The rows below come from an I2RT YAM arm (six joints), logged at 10 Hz.
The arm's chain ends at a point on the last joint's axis. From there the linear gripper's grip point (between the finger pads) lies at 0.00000 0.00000 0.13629 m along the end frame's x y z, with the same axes.
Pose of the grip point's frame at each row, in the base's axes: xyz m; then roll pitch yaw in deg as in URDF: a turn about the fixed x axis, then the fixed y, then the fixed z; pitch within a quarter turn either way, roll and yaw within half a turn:
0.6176, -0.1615, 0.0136, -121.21, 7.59, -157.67
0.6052, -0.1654, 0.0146, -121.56, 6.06, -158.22
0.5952, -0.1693, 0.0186, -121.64, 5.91, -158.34
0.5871, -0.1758, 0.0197, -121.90, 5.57, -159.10
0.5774, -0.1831, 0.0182, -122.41, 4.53, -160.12
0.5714, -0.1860, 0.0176, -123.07, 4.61, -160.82
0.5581, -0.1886, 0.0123, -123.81, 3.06, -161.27
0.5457, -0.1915, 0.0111, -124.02, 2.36, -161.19
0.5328, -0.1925, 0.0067, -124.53, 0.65, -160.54
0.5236, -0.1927, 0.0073, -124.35, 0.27, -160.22
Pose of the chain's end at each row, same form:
0.5647, -0.0572, 0.0836, -121.21, 7.59, -157.67
0.5551, -0.0604, 0.0855, -121.56, 6.06, -158.22
0.5455, -0.0642, 0.0897, -121.64, 5.91, -158.34
0.5393, -0.0702, 0.0914, -121.90, 5.57, -159.10
0.5328, -0.0769, 0.0910, -122.41, 4.53, -160.12
0.5282, -0.0801, 0.0917, -123.07, 4.61, -160.82
0.5179, -0.0827, 0.0880, -123.81, 3.06, -161.27
0.5063, -0.0856, 0.0873, -124.02, 2.36, -161.19
0.4946, -0.0869, 0.0839, -124.53, 0.65, -160.54
0.4852, -0.0869, 0.0842, -124.35, 0.27, -160.22

